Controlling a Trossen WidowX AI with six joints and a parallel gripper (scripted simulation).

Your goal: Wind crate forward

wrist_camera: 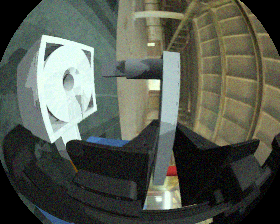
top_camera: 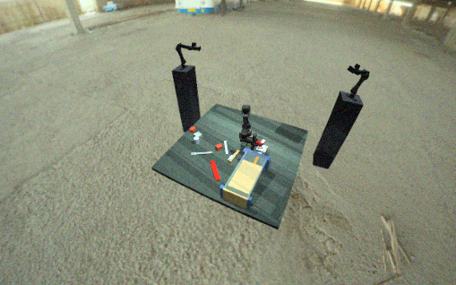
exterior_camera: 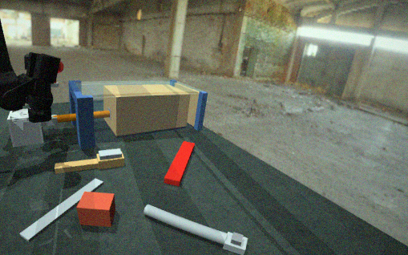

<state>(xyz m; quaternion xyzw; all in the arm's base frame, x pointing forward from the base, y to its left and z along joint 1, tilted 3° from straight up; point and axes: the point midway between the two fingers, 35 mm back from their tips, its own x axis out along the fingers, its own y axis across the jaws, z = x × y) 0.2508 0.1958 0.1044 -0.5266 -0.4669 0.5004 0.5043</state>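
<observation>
Now: gripper tip 5 cm short of the red knob, 4 cm below it and 2 cm to the left of it. Round my gripper tip: wooden-handled tool: 25 cm to the right, 16 cm below, 9 cm ahead; winch: 15 cm below, 6 cm behind, 1 cm to the right; winch handle: 1 cm to the right, 1 cm ahead, 1 cm above.
</observation>
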